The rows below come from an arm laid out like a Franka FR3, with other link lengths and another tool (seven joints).
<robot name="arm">
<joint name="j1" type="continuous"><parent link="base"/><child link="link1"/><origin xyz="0 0 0.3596"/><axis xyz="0 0 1"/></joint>
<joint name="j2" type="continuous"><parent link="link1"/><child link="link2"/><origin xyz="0 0 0"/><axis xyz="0 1 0"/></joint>
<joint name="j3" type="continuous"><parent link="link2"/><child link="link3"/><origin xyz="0 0 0.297"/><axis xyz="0 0 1"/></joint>
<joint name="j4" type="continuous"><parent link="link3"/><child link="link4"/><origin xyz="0.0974 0 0"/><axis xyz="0 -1 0"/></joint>
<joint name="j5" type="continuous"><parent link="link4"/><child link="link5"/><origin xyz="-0.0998 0 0.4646"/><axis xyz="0 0 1"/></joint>
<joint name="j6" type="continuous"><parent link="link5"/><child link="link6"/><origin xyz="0 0 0"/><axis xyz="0 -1 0"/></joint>
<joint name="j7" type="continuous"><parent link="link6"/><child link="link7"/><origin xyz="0.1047 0 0"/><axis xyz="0 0 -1"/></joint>
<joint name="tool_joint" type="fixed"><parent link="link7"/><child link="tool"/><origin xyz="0.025 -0.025 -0.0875" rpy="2.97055 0 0.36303"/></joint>
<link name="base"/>
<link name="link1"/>
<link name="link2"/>
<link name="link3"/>
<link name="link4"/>
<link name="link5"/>
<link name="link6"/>
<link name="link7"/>
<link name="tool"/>
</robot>
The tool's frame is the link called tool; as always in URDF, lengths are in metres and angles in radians. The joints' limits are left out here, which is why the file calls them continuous.
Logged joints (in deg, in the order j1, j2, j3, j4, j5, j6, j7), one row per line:
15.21 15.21 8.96 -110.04 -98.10 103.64 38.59
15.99 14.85 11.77 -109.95 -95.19 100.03 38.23
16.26 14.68 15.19 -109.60 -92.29 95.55 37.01
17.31 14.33 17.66 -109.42 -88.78 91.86 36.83
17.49 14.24 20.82 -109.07 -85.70 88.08 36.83
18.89 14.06 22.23 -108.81 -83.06 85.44 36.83
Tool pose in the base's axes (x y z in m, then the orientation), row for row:
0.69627 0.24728 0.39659 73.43 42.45 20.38
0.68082 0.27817 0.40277 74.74 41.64 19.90
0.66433 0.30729 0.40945 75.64 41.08 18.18
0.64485 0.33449 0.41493 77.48 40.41 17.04
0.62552 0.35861 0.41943 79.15 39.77 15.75
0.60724 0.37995 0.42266 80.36 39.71 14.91
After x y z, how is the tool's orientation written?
As a rotation vector, in degrees.
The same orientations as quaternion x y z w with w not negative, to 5 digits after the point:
0.58068 0.33569 0.16116 0.72398
0.59020 0.32882 0.15715 0.72031
0.59713 0.32430 0.14352 0.71950
0.61014 0.31822 0.13419 0.71306
0.62191 0.31249 0.12375 0.70730
0.63006 0.31134 0.11690 0.70173

